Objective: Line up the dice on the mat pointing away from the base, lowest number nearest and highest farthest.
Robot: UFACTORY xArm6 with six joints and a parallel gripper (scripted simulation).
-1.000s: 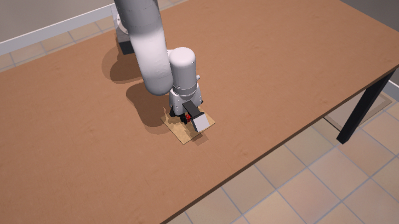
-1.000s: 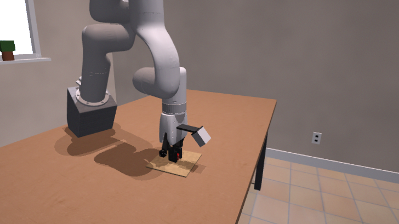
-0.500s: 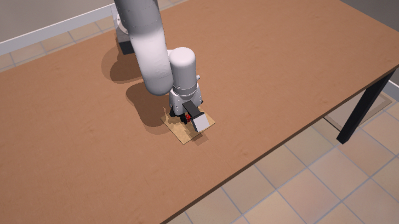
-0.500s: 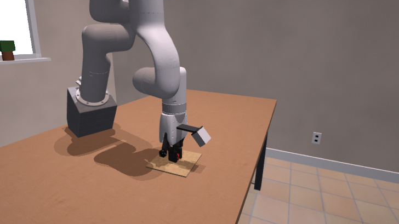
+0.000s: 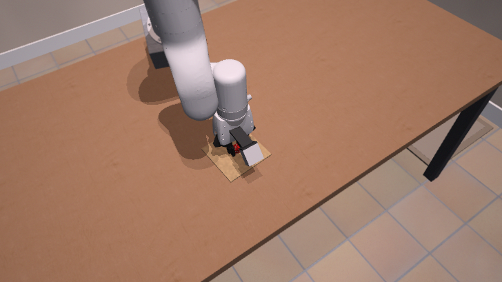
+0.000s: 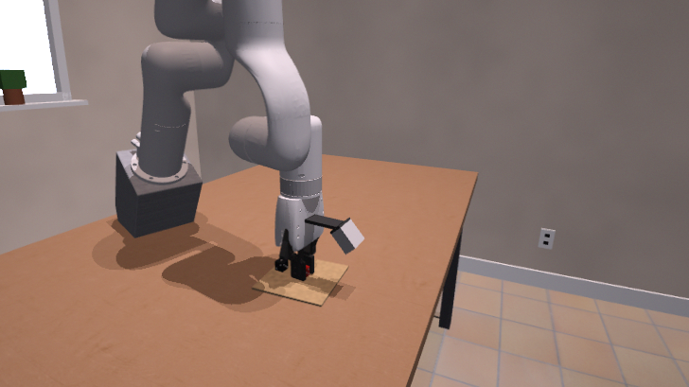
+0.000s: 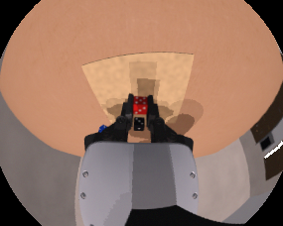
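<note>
My gripper is now 10 mm above the red die. From my hand the other things lie so: black die (50 mm behind, 10 mm to the left, 10 mm below); then tan mat (20 mm below); then blue die (100 mm to the left, 80 mm behind, 20 mm below).
</note>
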